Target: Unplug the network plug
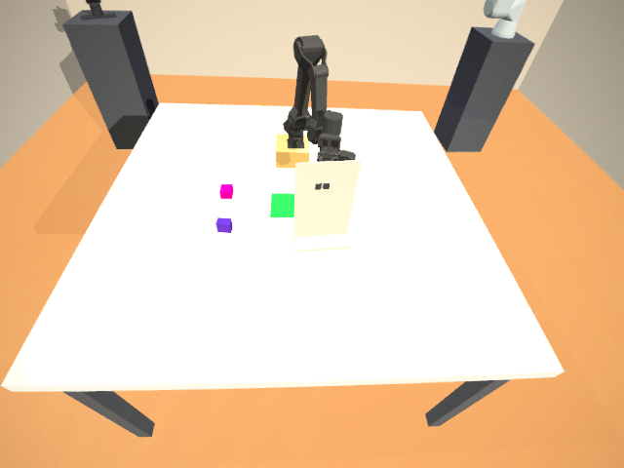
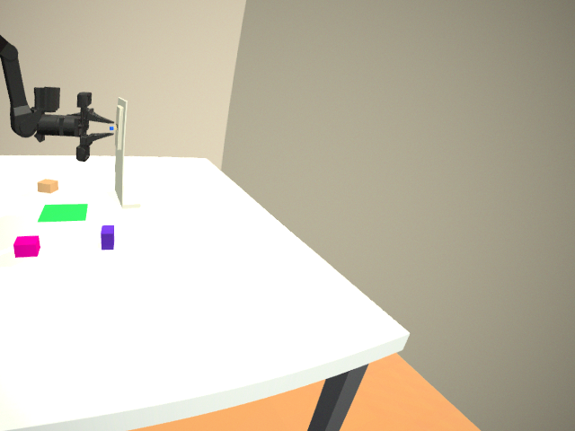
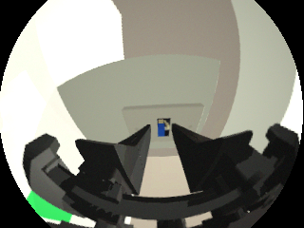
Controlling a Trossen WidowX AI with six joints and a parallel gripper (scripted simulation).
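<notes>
Now: the network plug 10 mm ahead of my gripper tip. From my gripper tip the other things lie so: green marked square: 140 mm behind, 90 mm to the right, 210 mm below; upright panel: 30 mm ahead, 80 mm below.
</notes>
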